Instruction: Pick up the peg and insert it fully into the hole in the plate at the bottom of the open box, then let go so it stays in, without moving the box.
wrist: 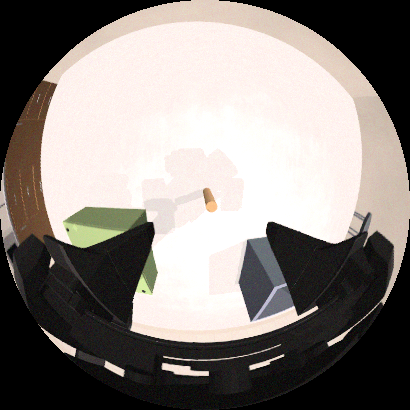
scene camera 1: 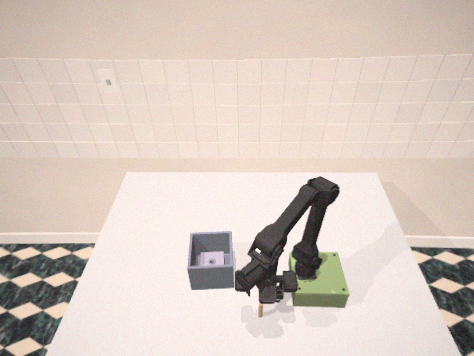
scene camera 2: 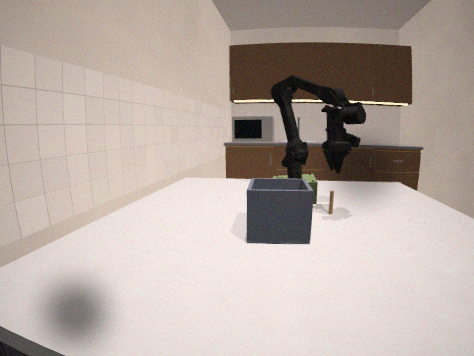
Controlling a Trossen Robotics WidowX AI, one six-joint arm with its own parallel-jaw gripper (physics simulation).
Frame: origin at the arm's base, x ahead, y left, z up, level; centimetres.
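Seen in the pictures: gripper, fingertip midpoint: (wrist: 211, 228) (scene camera 2: 334, 171); arm's base, origin of the base link: (scene camera 1: 305, 271).
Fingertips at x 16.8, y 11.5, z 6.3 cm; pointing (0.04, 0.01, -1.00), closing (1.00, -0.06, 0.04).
Note:
Pixels of each thing's top centre, then the offset from my fingertips to it. Level surfaces: height alone.
- orange-brown peg, middle of its top: (wrist: 211, 206) (scene camera 2: 332, 191) (scene camera 1: 261, 303) dx +0.6, dy -0.8, dz -6.5 cm
- open blue-grey box, middle of its top: (wrist: 292, 297) (scene camera 2: 279, 183) (scene camera 1: 210, 248) dx +17.0, dy -20.1, dz -0.7 cm
- pale plate, middle of its top: (scene camera 1: 211, 261) dx +17.0, dy -20.1, dz -8.4 cm
- white table, its level: dz -14.5 cm
The orange-brown peg (scene camera 1: 260, 310) (scene camera 2: 331, 202) (wrist: 210, 200) stands upright on the table. My gripper (scene camera 2: 337, 171) (wrist: 211, 228) is open and empty, pointing down above the peg with a clear gap in scene camera 2. In the wrist view the peg shows between the two fingers, slightly beyond the tips. The open blue-grey box (scene camera 1: 211, 277) (scene camera 2: 279, 215) (wrist: 260, 280) stands left of the peg in scene camera 1. The pale plate (scene camera 1: 204, 258) with its dark hole (scene camera 1: 212, 261) shows at the bottom of the box. In scene camera 2 the box wall hides the plate.
A green block (scene camera 1: 325, 280) (scene camera 2: 312, 187) (wrist: 107, 220) under the arm's base stands right of the peg in scene camera 1. The box's raised walls stand between the peg and the plate. The white table (scene camera 1: 150, 210) (scene camera 2: 175, 280) (wrist: 200, 90) carries these things.

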